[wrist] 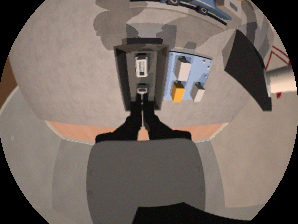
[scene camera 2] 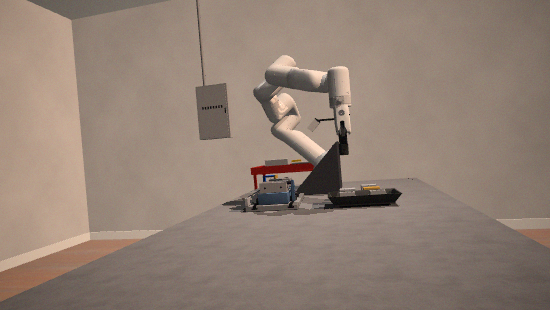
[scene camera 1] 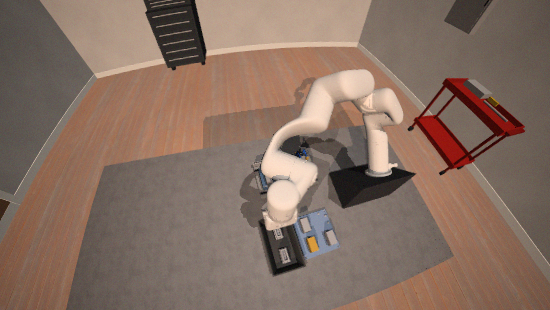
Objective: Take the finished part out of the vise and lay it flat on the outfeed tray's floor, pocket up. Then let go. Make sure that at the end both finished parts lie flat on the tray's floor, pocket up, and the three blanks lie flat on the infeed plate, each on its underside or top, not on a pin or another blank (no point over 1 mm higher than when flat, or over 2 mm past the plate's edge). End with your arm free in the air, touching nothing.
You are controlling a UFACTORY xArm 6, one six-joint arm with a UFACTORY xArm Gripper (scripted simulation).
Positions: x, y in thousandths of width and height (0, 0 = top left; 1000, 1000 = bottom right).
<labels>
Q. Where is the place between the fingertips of my gripper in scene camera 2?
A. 626, 502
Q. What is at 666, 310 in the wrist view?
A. A light blue pallet.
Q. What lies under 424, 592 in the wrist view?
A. My gripper.
</labels>
